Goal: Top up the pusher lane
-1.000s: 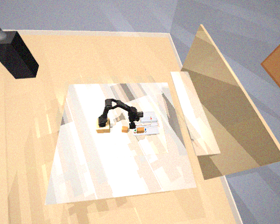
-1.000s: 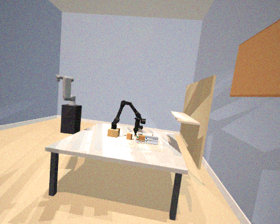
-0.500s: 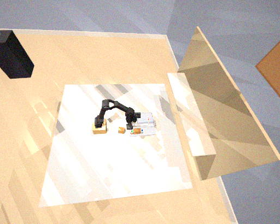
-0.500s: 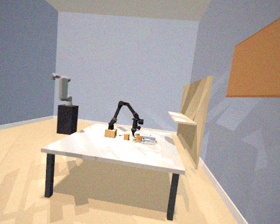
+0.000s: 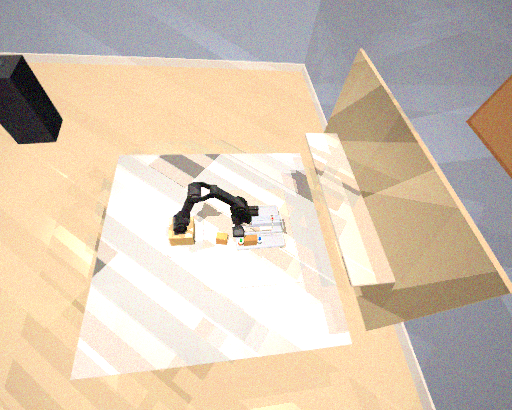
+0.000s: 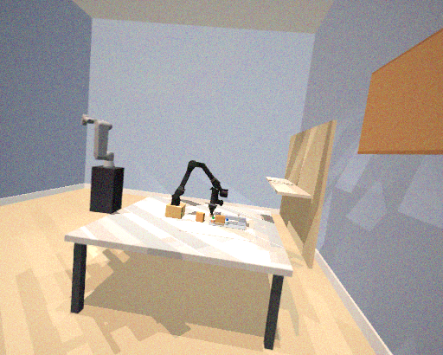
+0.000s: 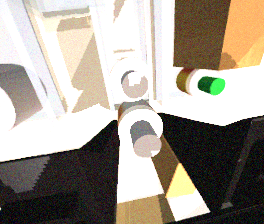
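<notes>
My gripper tip is now 90 mm past the brown block, 40 mm to the left of it and 20 mm above it.
</notes>
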